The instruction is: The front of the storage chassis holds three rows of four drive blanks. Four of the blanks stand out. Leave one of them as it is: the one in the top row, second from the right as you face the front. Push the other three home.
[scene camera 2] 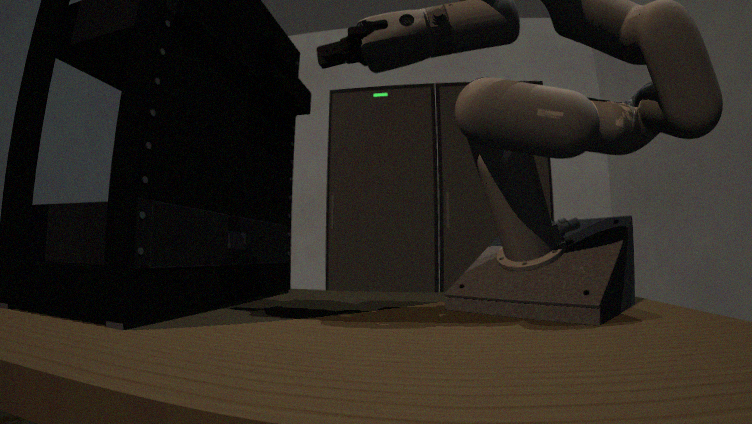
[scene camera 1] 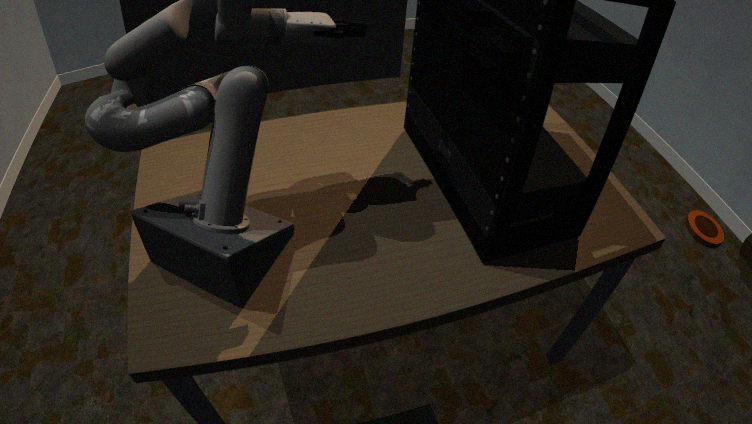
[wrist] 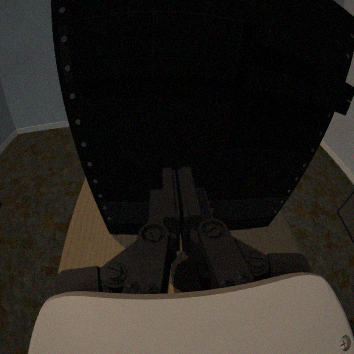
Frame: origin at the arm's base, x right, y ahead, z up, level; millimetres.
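Seen in the pictures: gripper, fingertip midpoint: (scene camera 2: 319,58) (scene camera 1: 365,29) (wrist: 175,186); arm's base, origin of the base link: (scene camera 2: 531,252) (scene camera 1: 220,221).
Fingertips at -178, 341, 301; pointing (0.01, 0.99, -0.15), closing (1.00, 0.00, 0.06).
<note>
Pixels of each thing's top centre, then the offset from my fingertips to it, as dx, dy, dz. Level surfaces: height alone.
- dark block, middle of its top: (scene camera 1: 513,53) (wrist: 311,81) (scene camera 2: 279,97) +254, +189, +60
- wooden table, its level: dz -398
- paler panel, middle of its top: (scene camera 2: 234,216) (scene camera 1: 449,134) (wrist: 203,198) +88, +184, -237
The storage chassis is in a tall black rack (scene camera 1: 515,158) (scene camera 2: 126,173) (wrist: 75,107). Its front is so dark that the rows, single blanks and how far each stands out cannot be made out. A dark block (scene camera 2: 302,97) (wrist: 343,99) juts forward at the rack's right edge in the wrist view; I cannot tell whether it is a blank. My gripper (scene camera 1: 364,29) (scene camera 2: 319,56) (wrist: 175,186) is shut and empty. It points at the rack front, high above the table, with a gap between its fingertips and the rack in both scene views.
The rack stands on a wooden table (scene camera 1: 342,294) (scene camera 2: 368,368) (wrist: 82,225), opposite the arm's base (scene camera 1: 194,268) (scene camera 2: 531,300). A paler panel (scene camera 2: 200,234) crosses the rack's lower front. Dark cabinet doors (scene camera 2: 381,200) stand behind. An orange ring (scene camera 1: 694,231) lies on the floor.
</note>
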